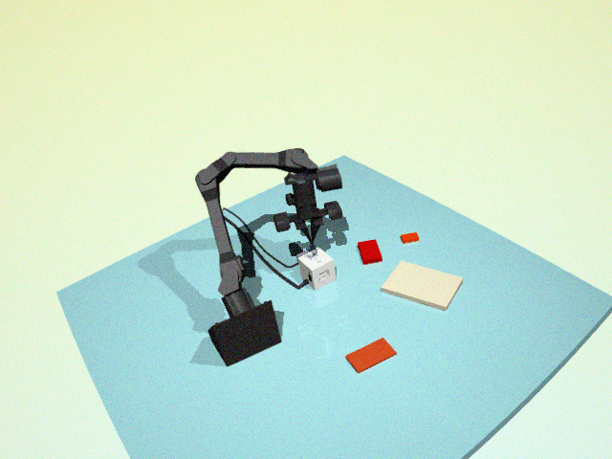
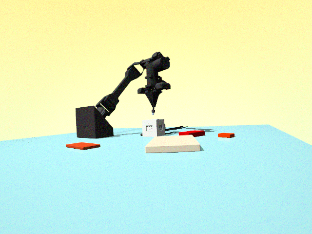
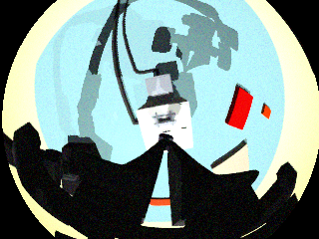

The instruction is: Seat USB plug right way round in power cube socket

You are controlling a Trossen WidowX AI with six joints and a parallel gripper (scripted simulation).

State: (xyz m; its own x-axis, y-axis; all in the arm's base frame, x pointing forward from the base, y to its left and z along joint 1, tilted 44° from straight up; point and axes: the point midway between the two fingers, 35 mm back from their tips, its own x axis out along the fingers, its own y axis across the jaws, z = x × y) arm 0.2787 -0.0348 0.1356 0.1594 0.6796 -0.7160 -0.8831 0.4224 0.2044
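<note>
Right now my gripper tip is 20 mm above the USB plug. Also, from my gripper tip: cream slab: 270 mm to the right, 180 mm ahead, 130 mm below; USB socket: 70 mm below, 10 mm to the left; red block: 180 mm ahead, 120 mm below, 40 mm to the right.
</note>
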